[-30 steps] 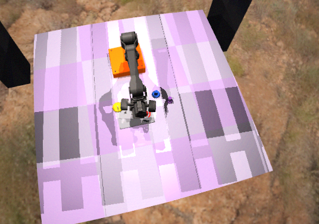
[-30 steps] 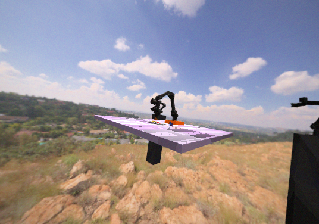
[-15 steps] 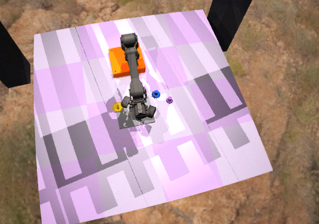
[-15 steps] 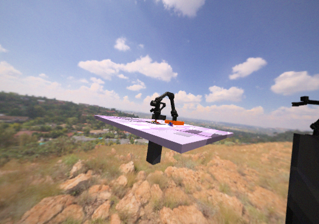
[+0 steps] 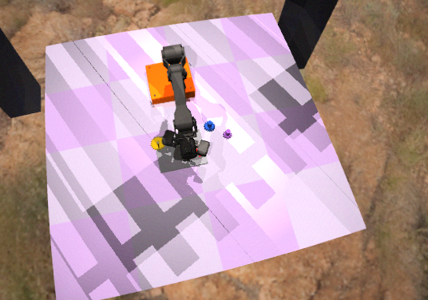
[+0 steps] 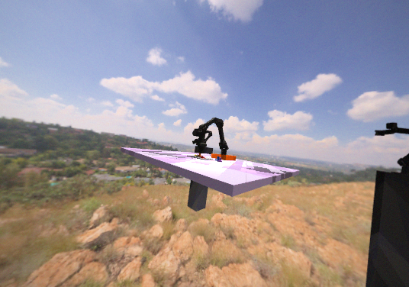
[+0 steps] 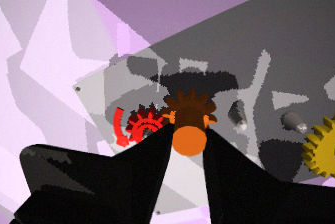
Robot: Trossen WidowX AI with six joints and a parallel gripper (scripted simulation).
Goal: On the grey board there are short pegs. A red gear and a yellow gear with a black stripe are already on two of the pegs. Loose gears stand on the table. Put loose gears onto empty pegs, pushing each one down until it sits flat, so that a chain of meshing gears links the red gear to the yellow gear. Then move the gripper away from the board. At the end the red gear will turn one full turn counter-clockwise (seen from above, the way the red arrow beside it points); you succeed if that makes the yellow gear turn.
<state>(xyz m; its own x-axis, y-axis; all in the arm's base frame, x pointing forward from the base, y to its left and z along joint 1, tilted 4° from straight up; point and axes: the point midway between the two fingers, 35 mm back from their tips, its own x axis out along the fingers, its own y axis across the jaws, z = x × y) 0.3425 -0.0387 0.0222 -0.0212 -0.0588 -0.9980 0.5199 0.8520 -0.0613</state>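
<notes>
My gripper tip is 10 mm above the orange gear. Round my gripper tip: red gear (40 mm to the left, 30 mm below); then red arrow (10 mm ahead, 60 mm to the left, 40 mm below); then yellow gear (80 mm behind, 110 mm to the right, 30 mm below).
</notes>
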